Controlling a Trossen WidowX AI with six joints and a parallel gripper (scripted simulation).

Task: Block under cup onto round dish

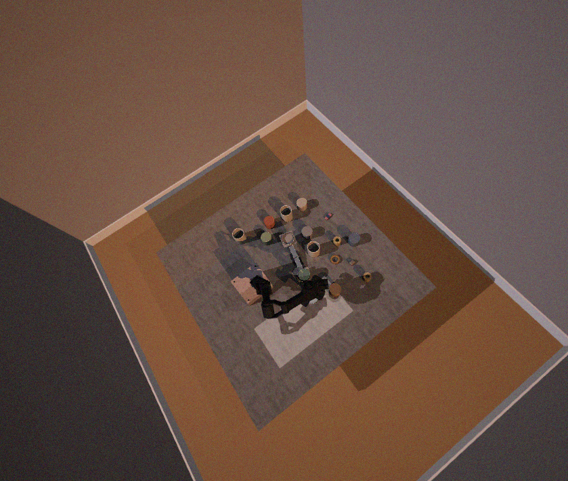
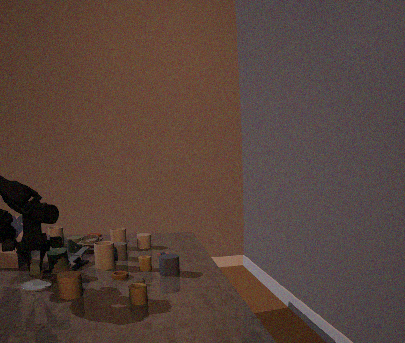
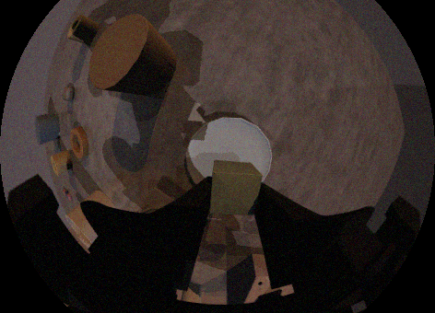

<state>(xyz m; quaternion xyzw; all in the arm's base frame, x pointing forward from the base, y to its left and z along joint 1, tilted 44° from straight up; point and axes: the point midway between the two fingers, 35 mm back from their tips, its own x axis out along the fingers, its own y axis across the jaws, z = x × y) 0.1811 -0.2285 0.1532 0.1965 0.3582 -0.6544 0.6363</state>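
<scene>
My gripper tip is now 50 mm above the pale round dish. From my gripper tip the other things lie so: tan cylinder: 130 mm ahead, 70 mm to the right, 20 mm below; then pale green block: 10 mm above; then green cup: 50 mm ahead, 90 mm to the left.
</scene>
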